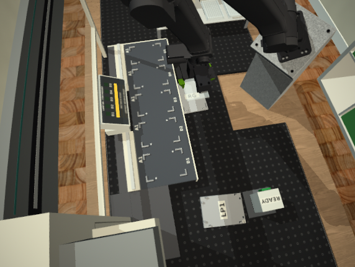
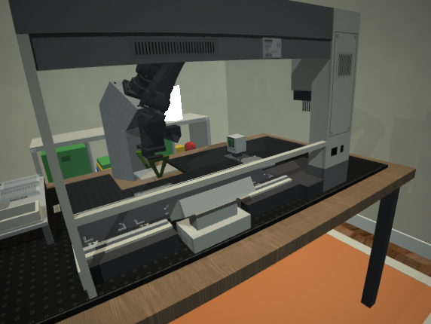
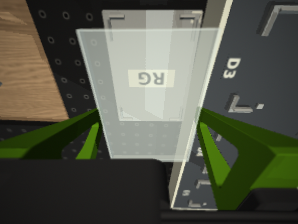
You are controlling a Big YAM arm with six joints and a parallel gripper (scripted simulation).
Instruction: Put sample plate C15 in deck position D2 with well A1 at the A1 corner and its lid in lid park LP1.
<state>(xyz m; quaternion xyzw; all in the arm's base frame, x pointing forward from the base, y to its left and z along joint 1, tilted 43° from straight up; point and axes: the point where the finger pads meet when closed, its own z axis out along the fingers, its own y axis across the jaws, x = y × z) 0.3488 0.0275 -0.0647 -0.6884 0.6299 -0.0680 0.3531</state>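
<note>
The regrip nest RG lies 80 mm below my hand. From my hand the other things lie so: clear plate lid (right at my hand); then cream reservoir (120 mm ahead, 400 mm to the right, 20 mm below); then shelf label (60 mm behind, 340 mm to the right, 90 mm below).
</note>
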